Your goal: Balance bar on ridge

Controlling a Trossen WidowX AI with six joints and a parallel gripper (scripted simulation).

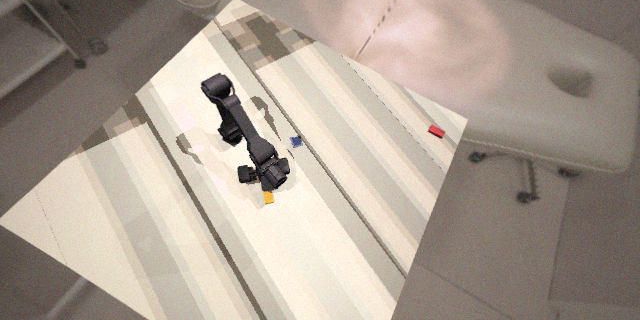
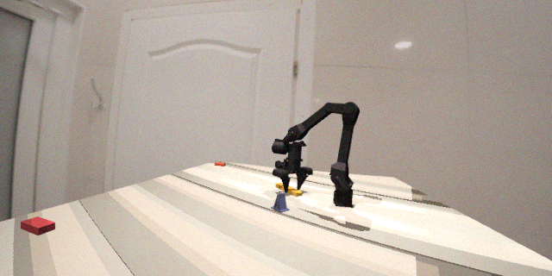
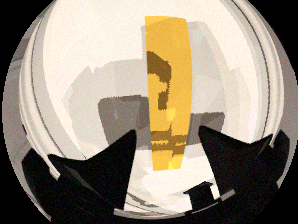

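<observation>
Right now the bar is 20 mm to the right of my gripper tip and 20 mm ahead of it. Also, from my gripper tip: orange-red block 530 mm ahead, 420 mm to the right.
</observation>
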